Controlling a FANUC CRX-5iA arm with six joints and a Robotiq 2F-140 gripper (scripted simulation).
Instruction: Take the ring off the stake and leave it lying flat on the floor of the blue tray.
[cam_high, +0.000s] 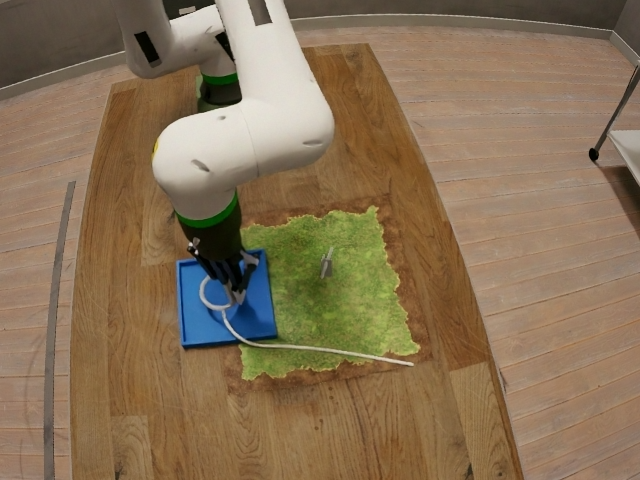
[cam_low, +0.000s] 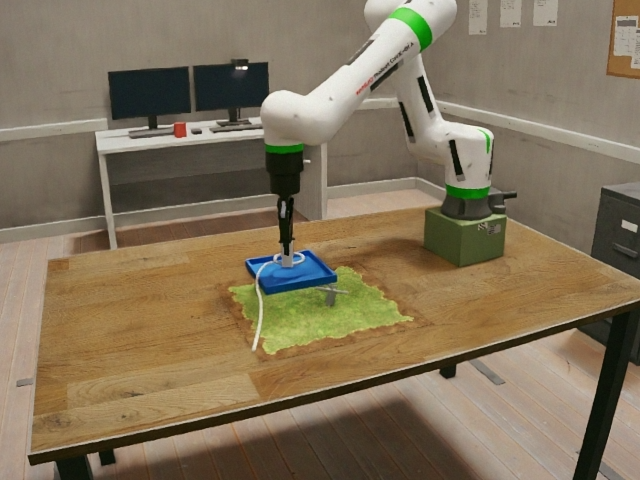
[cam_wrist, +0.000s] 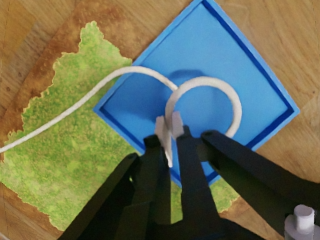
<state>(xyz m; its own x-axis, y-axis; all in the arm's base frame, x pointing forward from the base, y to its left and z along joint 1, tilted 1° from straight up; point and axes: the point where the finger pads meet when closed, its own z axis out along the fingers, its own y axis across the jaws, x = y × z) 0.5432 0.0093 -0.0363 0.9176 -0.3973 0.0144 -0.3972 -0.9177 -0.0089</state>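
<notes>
My gripper is now 70 mm above the blue tray, 30 mm to the left of it and 10 mm past it. The rest, counted from my hand: grey stake 170 mm to the left, 50 mm below, 50 mm behind; then ring 30 mm to the right, 30 mm below, 10 mm behind.
</notes>
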